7 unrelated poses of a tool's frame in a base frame.
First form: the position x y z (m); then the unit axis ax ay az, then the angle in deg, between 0 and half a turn.
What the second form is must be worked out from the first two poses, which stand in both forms.
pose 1, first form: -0.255 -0.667 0.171 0.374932 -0.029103 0.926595 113.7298
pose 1, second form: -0.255 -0.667 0.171 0.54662 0.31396 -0.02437 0.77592
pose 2, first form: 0.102 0.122 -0.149 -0.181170 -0.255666 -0.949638 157.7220
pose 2, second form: 0.102 0.122 -0.149 0.19319 -0.17776 -0.25085 -0.93175
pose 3, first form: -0.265 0.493 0.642 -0.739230 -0.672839 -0.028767 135.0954
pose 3, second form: -0.265 0.493 0.642 0.38191 -0.68319 -0.62184 -0.02659
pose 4, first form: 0.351 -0.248 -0.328 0.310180 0.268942 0.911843 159.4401
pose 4, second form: 0.351 -0.248 -0.328 0.17846 0.30520 0.26462 0.89721
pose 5, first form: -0.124 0.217 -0.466 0.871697 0.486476 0.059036 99.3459
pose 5, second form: -0.124 0.217 -0.466 0.64715 0.66455 0.37087 0.04501
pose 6, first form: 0.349 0.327 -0.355 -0.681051 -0.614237 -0.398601 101.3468
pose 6, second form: 0.349 0.327 -0.355 0.63374 -0.52682 -0.47514 -0.30834
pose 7, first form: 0.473 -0.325 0.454 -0.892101 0.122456 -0.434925 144.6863
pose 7, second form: 0.473 -0.325 0.454 0.30332 -0.85007 0.11669 -0.41444
